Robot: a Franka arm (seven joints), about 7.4 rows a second.
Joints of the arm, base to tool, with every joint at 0 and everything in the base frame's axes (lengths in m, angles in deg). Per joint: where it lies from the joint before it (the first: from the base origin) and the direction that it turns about. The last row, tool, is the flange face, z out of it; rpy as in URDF.
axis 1: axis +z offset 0 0 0.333
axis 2: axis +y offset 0 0 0
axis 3: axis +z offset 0 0 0.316
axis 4: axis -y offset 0.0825 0 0
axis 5: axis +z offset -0.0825 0 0.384
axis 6: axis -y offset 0 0 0
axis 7: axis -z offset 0.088 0 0
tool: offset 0 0 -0.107 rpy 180 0 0
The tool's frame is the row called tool.
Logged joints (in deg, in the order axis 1, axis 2, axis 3, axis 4, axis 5, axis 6, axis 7), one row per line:
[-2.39 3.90 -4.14 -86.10 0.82 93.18 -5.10]
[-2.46 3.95 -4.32 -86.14 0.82 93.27 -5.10]
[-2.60 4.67 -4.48 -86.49 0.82 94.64 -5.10]
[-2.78 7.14 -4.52 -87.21 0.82 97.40 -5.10]
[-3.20 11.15 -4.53 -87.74 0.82 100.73 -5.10]
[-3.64 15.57 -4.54 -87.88 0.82 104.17 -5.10]
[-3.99 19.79 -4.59 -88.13 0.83 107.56 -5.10]
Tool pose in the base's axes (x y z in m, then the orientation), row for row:
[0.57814 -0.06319 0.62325 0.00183 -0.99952 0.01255 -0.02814]
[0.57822 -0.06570 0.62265 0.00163 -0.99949 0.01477 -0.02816]
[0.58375 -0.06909 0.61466 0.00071 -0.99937 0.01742 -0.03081]
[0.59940 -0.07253 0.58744 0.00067 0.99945 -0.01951 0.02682]
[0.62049 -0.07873 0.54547 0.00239 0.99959 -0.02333 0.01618]
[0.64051 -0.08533 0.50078 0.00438 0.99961 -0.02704 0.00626]
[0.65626 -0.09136 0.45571 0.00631 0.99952 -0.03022 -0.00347]
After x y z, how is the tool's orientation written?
As a quaternion, w x y z.
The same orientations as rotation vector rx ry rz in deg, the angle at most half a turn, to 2 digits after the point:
[-179.70 2.26 -5.06]
[-179.72 2.66 -5.06]
[-179.81 3.13 -5.54]
[179.82 -3.51 4.83]
[179.65 -4.19 2.91]
[179.43 -4.85 1.12]
[179.19 -5.42 -0.62]

